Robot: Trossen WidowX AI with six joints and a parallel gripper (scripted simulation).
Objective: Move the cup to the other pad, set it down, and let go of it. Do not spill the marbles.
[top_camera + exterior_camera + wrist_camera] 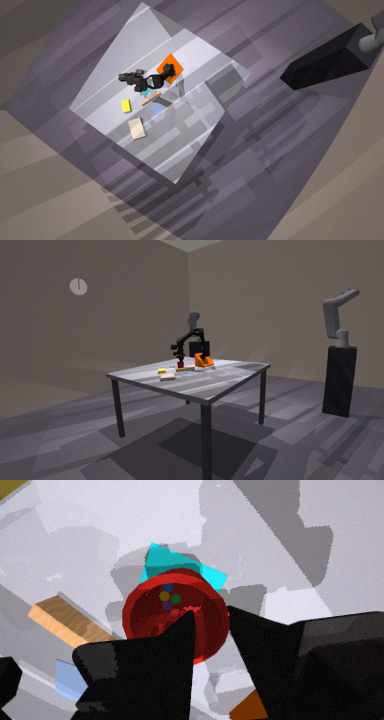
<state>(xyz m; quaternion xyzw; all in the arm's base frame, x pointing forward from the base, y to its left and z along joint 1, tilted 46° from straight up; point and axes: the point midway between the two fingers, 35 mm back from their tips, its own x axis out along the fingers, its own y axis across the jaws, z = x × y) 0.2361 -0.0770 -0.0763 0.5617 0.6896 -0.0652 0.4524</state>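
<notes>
Now: the red cup 20 mm ahead of my gripper tip, 10 mm to the left of it and 20 mm below it. The rest, counted from my gripper tip: wooden bar (70 mm ahead, 130 mm to the left, 50 mm below); cyan pad (30 mm ahead, 20 mm to the left, 60 mm below); yellow block (260 mm ahead, 20 mm to the right, 40 mm below).
</notes>
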